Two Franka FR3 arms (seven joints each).
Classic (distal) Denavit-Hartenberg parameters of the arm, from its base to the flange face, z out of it. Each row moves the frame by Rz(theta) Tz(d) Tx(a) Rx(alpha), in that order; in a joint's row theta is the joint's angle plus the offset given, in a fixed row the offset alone. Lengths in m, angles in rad.
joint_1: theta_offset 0; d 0.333; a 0; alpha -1.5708
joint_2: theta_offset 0; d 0; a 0; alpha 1.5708
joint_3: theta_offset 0; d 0.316; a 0.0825; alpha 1.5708
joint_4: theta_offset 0; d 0; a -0.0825; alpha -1.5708
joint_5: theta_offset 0; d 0.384; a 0; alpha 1.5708
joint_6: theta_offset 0; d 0; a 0.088; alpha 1.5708
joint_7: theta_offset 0; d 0.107; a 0; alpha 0
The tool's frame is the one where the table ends.
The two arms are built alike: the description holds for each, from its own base.
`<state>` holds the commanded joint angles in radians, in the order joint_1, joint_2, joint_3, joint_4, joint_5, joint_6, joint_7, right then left.
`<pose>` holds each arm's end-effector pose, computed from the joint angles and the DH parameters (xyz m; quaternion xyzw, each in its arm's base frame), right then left.
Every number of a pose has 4 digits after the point. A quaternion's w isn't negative.
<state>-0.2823 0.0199 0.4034 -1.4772 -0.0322 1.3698 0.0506 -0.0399 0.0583 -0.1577 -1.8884 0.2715 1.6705 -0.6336</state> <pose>0.5357 0.0588 0.6414 0.9974 0.0332 -0.0615 0.0174 0.5397 -0.0800 0.4560 -0.9658 -0.1808 0.0731 0.1711</pose>
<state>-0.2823 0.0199 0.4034 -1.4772 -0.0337 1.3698 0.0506 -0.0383 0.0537 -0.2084 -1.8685 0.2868 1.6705 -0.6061</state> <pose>0.5357 0.0586 0.6414 0.9974 0.0331 -0.0615 0.0181 0.5386 -0.1054 0.4679 -0.9727 -0.1437 0.0571 0.1729</pose>
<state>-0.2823 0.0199 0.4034 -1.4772 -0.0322 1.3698 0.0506 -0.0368 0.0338 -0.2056 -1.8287 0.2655 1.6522 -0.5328</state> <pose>0.5357 0.0588 0.6414 0.9974 0.0332 -0.0615 0.0174 0.5397 -0.1053 0.4951 -0.9794 -0.1182 0.0480 0.1564</pose>
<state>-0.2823 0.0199 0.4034 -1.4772 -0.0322 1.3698 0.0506 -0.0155 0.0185 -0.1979 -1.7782 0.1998 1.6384 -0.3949</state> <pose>0.5357 0.0588 0.6414 0.9974 0.0332 -0.0615 0.0174 0.5433 -0.0965 0.5244 -0.9893 -0.0753 0.0459 0.1159</pose>
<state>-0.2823 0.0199 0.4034 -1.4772 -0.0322 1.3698 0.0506 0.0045 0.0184 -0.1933 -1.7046 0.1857 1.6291 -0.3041</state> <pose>0.5357 0.0588 0.6414 0.9974 0.0332 -0.0615 0.0174 0.5519 -0.0855 0.5578 -0.9937 -0.0475 0.0231 0.0991</pose>
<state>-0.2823 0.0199 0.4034 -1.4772 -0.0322 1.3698 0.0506 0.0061 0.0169 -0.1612 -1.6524 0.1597 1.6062 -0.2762</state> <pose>0.5357 0.0588 0.6414 0.9974 0.0332 -0.0615 0.0174 0.5552 -0.0694 0.5810 -0.9949 -0.0549 0.0139 0.0831</pose>
